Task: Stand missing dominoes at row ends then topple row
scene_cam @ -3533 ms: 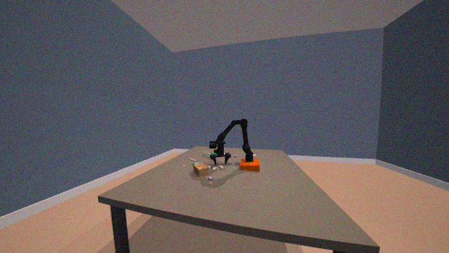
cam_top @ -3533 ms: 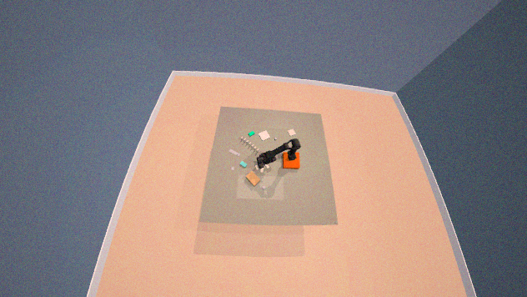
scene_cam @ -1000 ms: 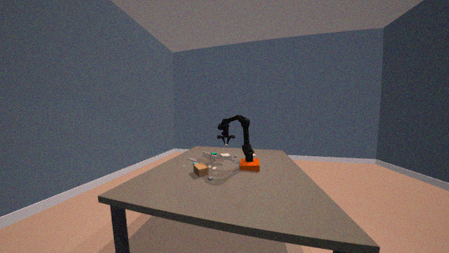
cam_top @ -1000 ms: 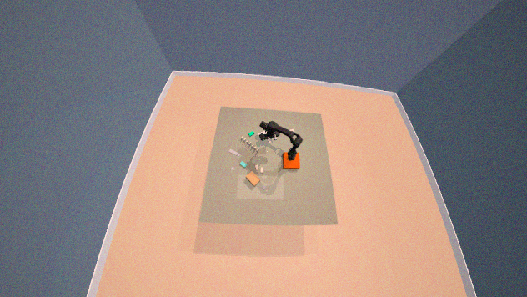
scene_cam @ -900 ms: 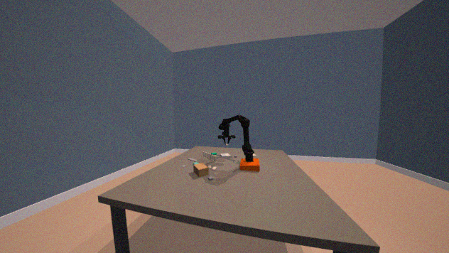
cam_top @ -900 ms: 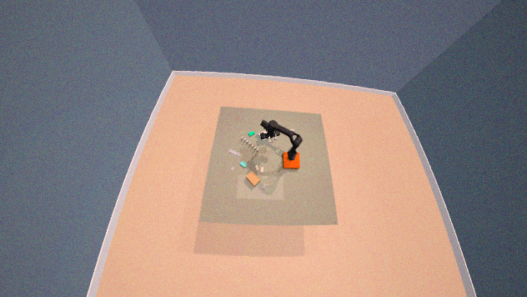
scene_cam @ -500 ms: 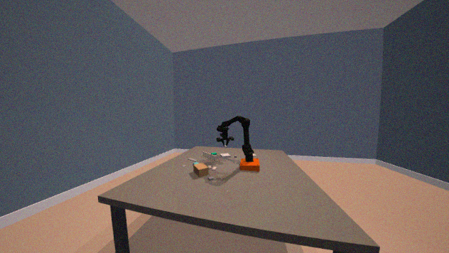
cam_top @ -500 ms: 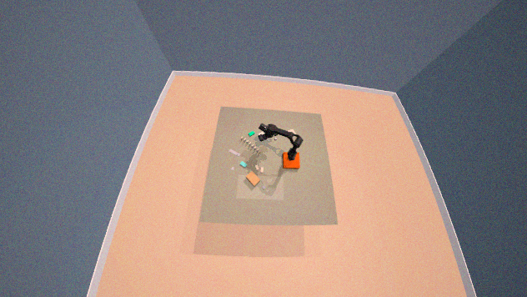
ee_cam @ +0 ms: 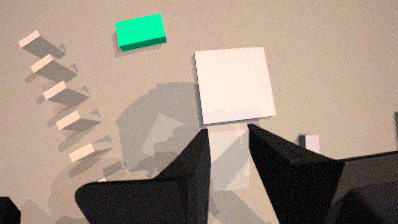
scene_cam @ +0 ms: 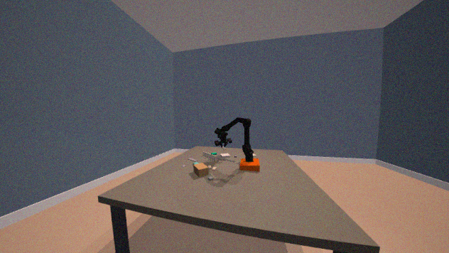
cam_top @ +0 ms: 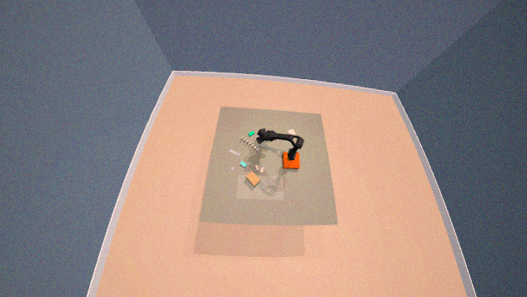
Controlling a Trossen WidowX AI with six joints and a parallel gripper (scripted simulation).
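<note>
The white flat block lies 20 mm behind my gripper tip, 80 mm to the right of it and 110 mm below it. The rest, counted from my gripper tip: green block 130 mm ahead, 100 mm to the right, 110 mm below; then teal block 230 mm ahead, 250 mm to the left, 110 mm below; then pale flat bar 320 mm ahead, 120 mm to the left, 110 mm below.
</note>
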